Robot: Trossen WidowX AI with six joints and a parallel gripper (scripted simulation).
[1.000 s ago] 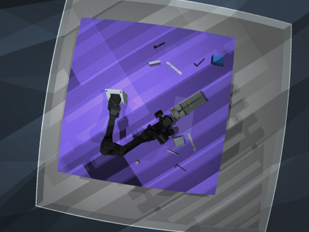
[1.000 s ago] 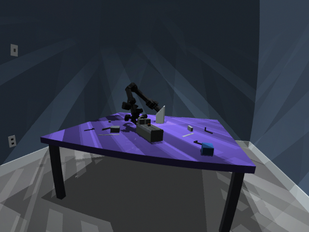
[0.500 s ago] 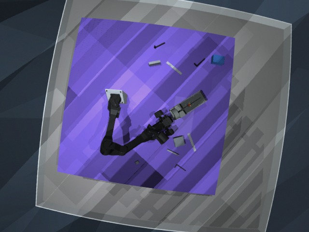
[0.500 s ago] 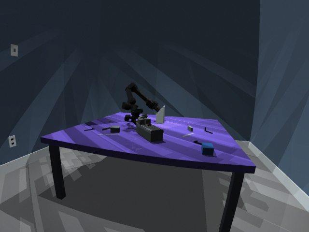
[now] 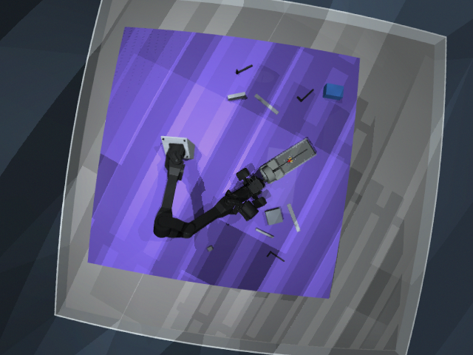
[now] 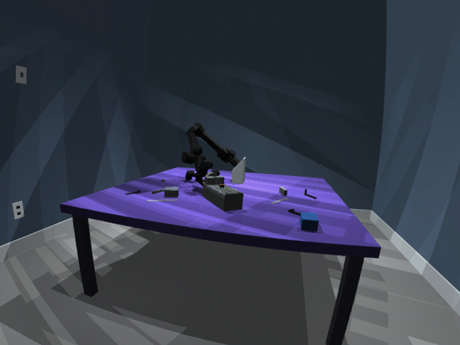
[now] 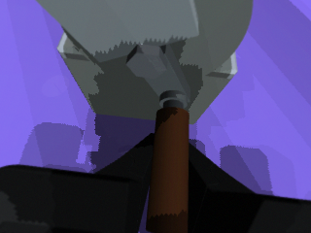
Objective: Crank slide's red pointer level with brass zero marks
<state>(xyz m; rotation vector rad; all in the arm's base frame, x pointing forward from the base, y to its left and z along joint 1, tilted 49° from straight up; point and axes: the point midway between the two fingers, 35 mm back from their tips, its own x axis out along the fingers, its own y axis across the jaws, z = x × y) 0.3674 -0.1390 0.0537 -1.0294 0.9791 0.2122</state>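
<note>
Right now the brown crank handle is 3 cm above my gripper tip, 2 cm behind it and 1 cm to the right of it. The rest, counted from my gripper tip: dark L-shaped key (37 cm to the right, 9 cm ahead, 3 cm below); then red pointer (12 cm ahead, 10 cm to the left, 5 cm above); then grey block (17 cm to the right, 8 cm ahead, 2 cm below).
</note>
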